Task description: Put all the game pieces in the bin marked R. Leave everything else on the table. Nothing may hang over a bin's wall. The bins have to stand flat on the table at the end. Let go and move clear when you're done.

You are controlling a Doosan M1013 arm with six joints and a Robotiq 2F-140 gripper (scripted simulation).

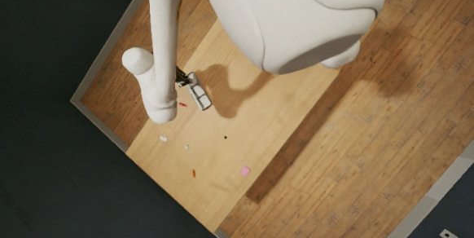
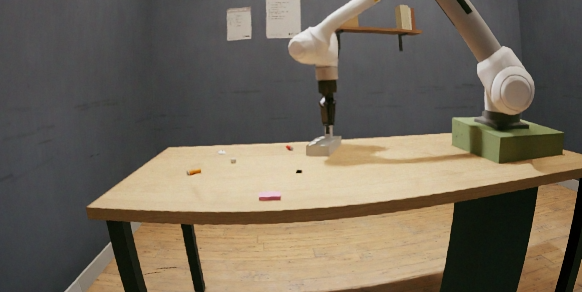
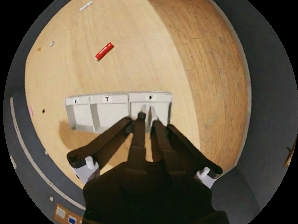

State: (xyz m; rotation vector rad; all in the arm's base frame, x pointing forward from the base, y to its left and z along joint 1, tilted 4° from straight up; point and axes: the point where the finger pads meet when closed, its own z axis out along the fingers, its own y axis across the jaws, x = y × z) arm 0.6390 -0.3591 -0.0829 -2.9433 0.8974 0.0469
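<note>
The grey bin lies 7 cm to the left of my hand, 3 cm below it and 3 cm ahead of it. Round my hand: red piece 16 cm ahead, 4 cm to the left, 4 cm below; then white cube 37 cm ahead, 22 cm to the left, 4 cm below; then black piece 40 cm to the left, 17 cm ahead, 5 cm below.
</note>
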